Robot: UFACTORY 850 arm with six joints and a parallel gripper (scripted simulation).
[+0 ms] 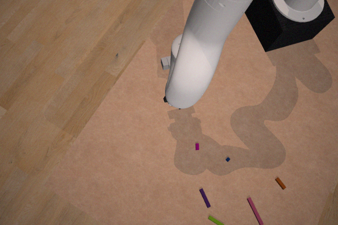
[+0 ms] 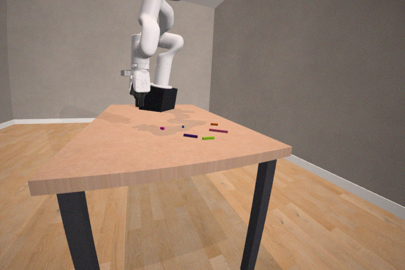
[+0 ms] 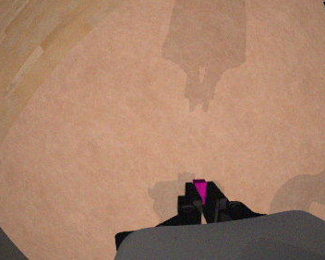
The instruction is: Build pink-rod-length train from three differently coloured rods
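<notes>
Right now the blue rod is 1 cm ahead of my hand, 22 cm to the left of it and 12 cm below it. Also, from my hand: lime rod: 19 cm ahead, 31 cm to the left, 12 cm below; then purple rod: 16 cm ahead, 24 cm to the left, 12 cm below; then pink rod: 9 cm ahead, 38 cm to the left, 12 cm below.
</notes>
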